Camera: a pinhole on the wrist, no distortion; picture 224 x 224 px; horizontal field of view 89.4 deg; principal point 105.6 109.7 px. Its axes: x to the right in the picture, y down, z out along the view. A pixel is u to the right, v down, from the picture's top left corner.
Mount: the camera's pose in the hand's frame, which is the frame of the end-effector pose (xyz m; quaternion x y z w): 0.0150 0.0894 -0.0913 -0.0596 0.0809 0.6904 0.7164
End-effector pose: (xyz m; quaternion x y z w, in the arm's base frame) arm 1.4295 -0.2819 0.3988 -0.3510 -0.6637 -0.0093 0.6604
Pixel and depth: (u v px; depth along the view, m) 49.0 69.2 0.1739
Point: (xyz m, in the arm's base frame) 1.3738 -0.1734 0.4412
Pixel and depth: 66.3 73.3 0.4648
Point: 1.1171 -0.0032 0.4953
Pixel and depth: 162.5 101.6 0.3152
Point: 1.4207 0.0611 0.2843
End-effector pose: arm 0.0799 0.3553 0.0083 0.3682 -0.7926 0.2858 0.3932
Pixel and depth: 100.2 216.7 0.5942
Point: -0.0724 0.2785 -0.7337
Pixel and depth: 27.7 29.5 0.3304
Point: -0.0754 0.0194 0.0882
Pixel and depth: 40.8 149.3 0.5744
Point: 0.0209 -0.0465 -0.4073
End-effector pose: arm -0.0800 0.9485 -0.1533 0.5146 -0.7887 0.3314 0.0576
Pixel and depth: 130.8 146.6 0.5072
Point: -0.1836 0.8998 -0.6511
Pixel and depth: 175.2 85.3 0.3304
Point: -0.3787 0.8452 -0.4181
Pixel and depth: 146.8 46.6 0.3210
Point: -0.3488 0.7387 -0.3349
